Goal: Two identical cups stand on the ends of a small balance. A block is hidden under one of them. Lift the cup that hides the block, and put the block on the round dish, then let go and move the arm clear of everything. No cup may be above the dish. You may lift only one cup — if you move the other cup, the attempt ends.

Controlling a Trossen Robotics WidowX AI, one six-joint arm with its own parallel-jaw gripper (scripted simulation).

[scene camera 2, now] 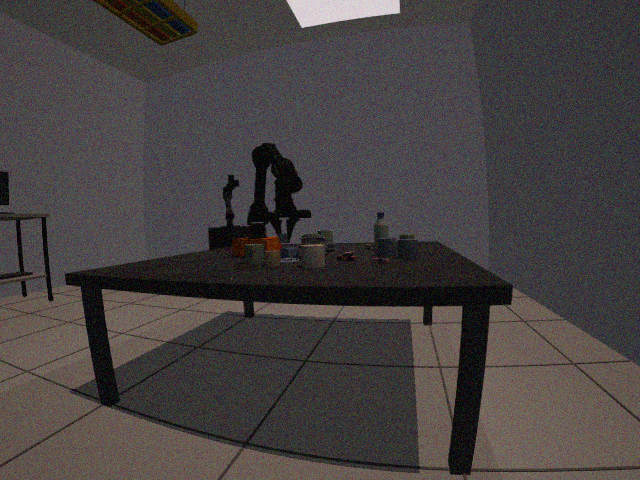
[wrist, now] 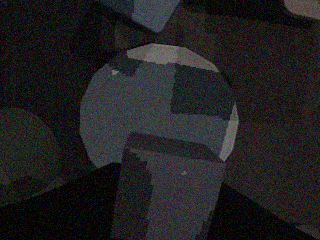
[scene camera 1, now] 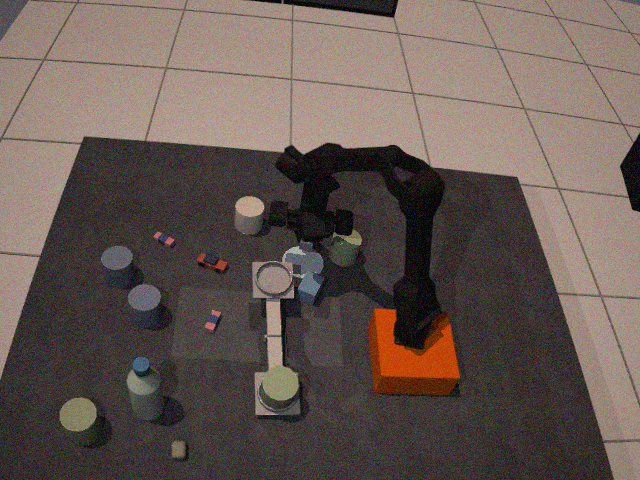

Labels:
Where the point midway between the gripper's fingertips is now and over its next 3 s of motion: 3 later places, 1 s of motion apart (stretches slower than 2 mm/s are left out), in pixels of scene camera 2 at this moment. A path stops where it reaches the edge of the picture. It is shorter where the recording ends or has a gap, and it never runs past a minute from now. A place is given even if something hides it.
The gripper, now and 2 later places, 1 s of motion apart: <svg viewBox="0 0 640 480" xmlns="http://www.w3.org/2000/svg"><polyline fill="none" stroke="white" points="284,239 285,255 284,239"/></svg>

